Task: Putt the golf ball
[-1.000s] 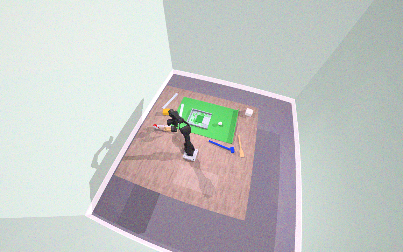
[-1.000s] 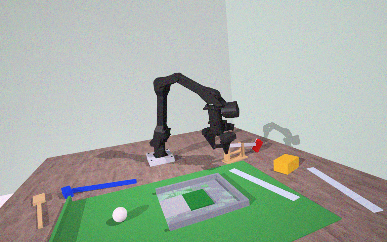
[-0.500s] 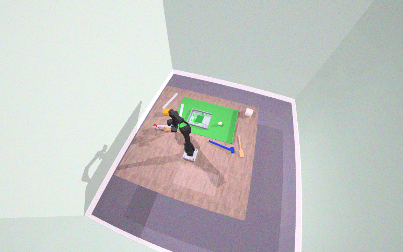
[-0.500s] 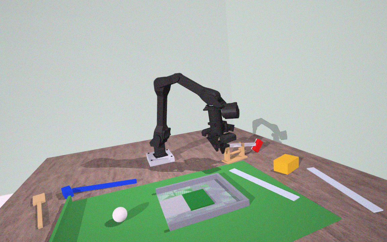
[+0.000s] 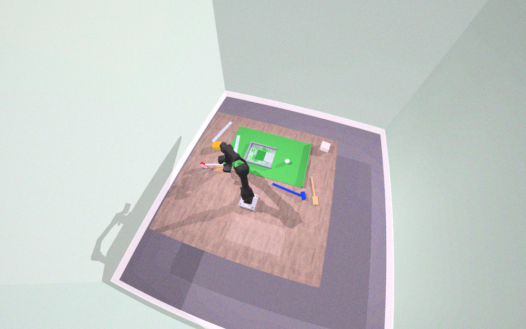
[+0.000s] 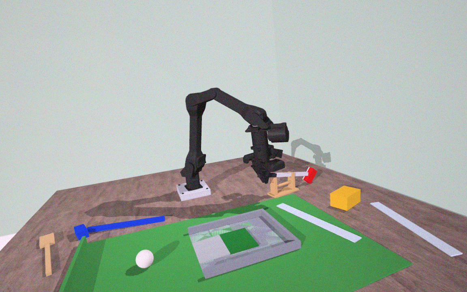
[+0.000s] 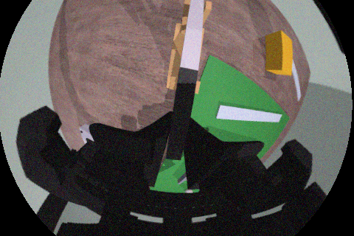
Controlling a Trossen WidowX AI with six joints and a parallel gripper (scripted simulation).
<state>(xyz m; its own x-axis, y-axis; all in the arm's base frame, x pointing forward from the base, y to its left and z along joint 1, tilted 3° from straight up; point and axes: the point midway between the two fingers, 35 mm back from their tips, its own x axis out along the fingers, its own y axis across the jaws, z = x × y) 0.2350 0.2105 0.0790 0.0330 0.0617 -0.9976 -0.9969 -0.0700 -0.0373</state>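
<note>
The blue putter is 530 mm to the right of my gripper tip, 90 mm behind it and 50 mm below it. From my gripper tip the other things lie so: wooden stand: 80 mm to the left, 30 mm below; then yellow block: 210 mm ahead, 180 mm to the left, 40 mm below; then red putter: 120 mm to the left, 10 mm behind.
</note>
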